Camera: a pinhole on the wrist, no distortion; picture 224 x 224 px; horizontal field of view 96.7 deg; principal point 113.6 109.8 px. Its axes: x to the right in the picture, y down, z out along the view. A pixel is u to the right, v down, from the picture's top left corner.
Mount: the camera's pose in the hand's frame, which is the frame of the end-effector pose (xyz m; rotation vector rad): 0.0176 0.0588 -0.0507 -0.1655 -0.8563 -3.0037
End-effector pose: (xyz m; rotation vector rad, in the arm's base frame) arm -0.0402 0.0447 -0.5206 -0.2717 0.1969 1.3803
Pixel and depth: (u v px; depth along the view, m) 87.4 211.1 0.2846
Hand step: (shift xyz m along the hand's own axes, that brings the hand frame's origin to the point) 0.1321 -0.0385 0.3337
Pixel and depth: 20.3 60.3 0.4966
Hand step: 0.5182 0.5227 0.1901
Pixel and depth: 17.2 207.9 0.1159
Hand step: 0.1453 0.0210 0.0953
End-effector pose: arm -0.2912 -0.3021 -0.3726 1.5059 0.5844 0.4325
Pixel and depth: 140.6 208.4 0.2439
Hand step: -0.0141 -0.0169 0.2890
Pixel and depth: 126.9 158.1 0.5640
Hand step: 0.0095 0.1245 0.5771
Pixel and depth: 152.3 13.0 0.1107
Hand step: -0.0189 0.2092 -0.0092
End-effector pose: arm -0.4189 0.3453 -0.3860 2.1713 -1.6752 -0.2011
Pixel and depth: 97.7 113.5 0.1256
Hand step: 0.0500 0.1207 0.0557
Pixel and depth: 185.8 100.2 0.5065
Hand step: -0.2999 0.3727 0.3901
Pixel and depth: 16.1 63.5 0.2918
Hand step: 0.3244 0.3232 0.0944
